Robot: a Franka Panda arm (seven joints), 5 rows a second.
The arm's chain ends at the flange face. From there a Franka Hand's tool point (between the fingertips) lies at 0.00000 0.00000 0.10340 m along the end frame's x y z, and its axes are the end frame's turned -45 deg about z.
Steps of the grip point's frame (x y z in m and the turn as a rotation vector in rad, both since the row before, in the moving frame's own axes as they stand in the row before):
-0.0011, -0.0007, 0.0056, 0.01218, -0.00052, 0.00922
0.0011, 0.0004, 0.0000, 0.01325, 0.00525, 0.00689
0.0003, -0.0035, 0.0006, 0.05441, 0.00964, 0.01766
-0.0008, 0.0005, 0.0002, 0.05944, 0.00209, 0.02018
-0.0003, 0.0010, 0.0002, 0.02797, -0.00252, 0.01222
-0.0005, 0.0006, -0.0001, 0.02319, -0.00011, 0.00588
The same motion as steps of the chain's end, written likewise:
-0.0003, 0.0011, 0.0056, 0.00824, -0.00898, 0.00922
0.0016, 0.0009, 0.0000, 0.01308, -0.00566, 0.00689
0.0010, 0.0020, 0.0008, 0.04529, -0.03166, 0.01766
0.0039, 0.0055, 0.0004, 0.04351, -0.04055, 0.02018
0.0027, 0.0028, 0.0002, 0.01800, -0.02156, 0.01222
0.0018, 0.0025, -0.0001, 0.01632, -0.01648, 0.00588

